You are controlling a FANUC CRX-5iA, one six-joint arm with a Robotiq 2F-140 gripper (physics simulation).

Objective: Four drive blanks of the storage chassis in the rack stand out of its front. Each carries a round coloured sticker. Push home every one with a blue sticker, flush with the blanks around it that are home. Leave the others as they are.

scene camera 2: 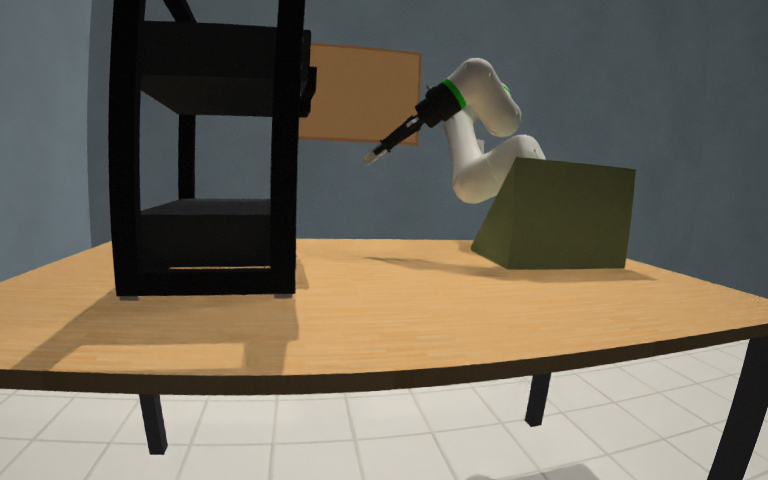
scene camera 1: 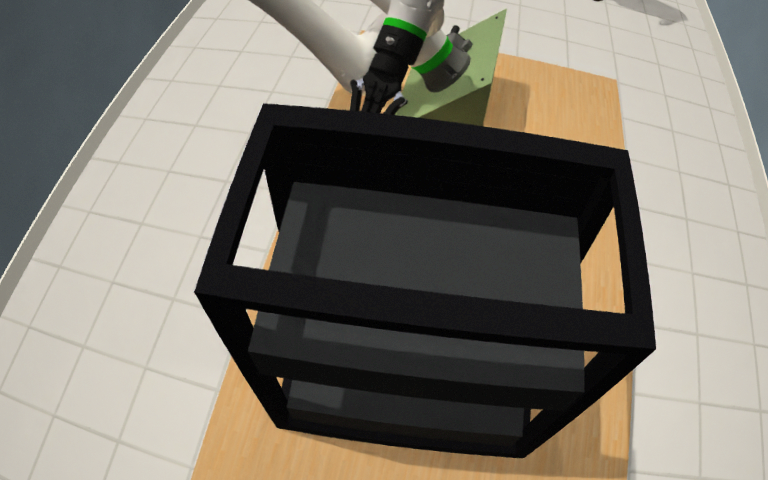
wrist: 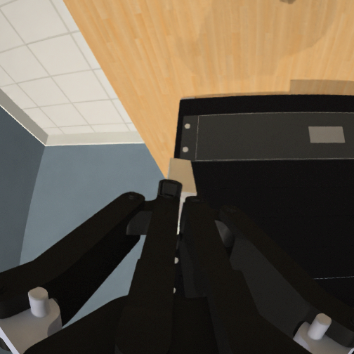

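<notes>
The black rack (scene camera 1: 447, 311) (scene camera 2: 284, 186) (wrist: 225, 104) stands on the table. The upper chassis (scene camera 1: 447, 249) (scene camera 2: 209, 49) sits high in it. In scene camera 2, dark parts (scene camera 2: 308, 93) stick out at its front side, past the rack post; single blanks cannot be told apart. No coloured sticker shows in any view. My gripper (scene camera 2: 369, 156) (wrist: 177, 175) is shut and empty, tilted down toward the rack, apart from its front and lower than the upper chassis. In scene camera 1 its fingertips are hidden behind the rack's top bar.
A lower unit (scene camera 1: 396, 413) (scene camera 2: 203, 240) sits at the rack's bottom; its front panel (wrist: 250, 137) bears a light grey label (wrist: 326, 134). A green wedge-shaped block (scene camera 1: 487, 62) (scene camera 2: 569, 217) stands by the arm's base on the wooden table (scene camera 1: 566, 90) (scene camera 2: 396, 316) (wrist: 150, 65).
</notes>
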